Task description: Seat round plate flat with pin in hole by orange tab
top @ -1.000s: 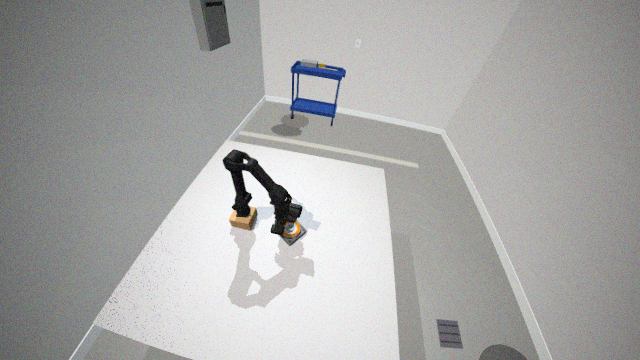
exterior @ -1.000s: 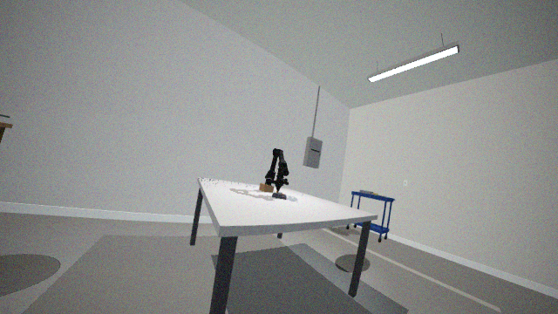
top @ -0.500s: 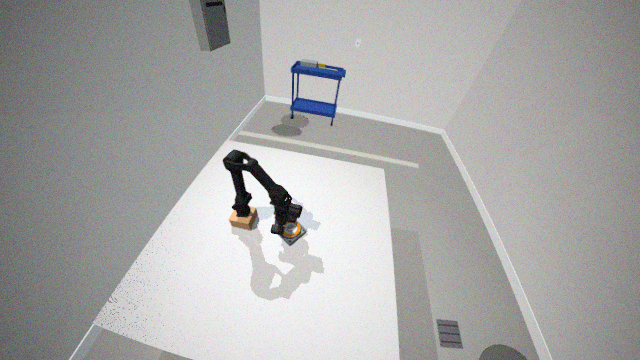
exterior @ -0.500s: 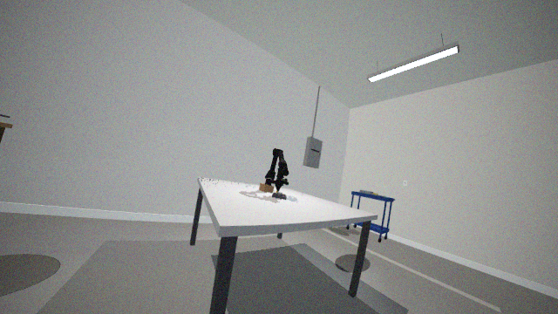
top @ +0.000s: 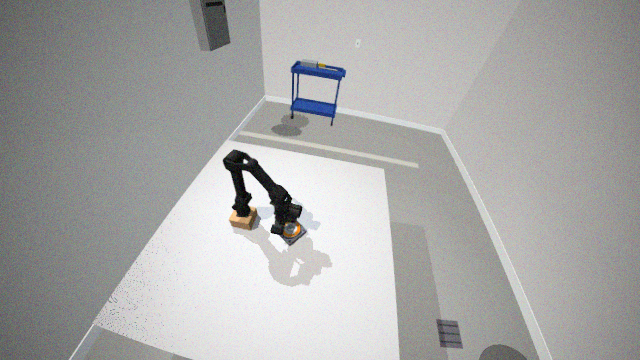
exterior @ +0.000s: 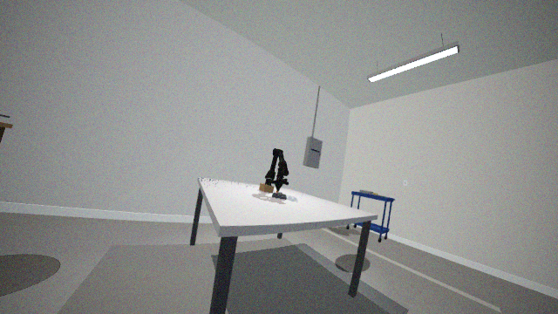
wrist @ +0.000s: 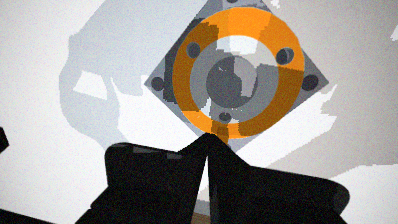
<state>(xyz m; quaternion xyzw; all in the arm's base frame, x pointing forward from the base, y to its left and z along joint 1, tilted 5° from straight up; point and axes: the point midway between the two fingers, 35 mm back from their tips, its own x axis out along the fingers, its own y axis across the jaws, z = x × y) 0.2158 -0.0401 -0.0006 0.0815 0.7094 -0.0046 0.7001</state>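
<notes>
My gripper tip is 5 cm short of the square grey base, 2 cm to the left of it and 2 cm above it.
</notes>
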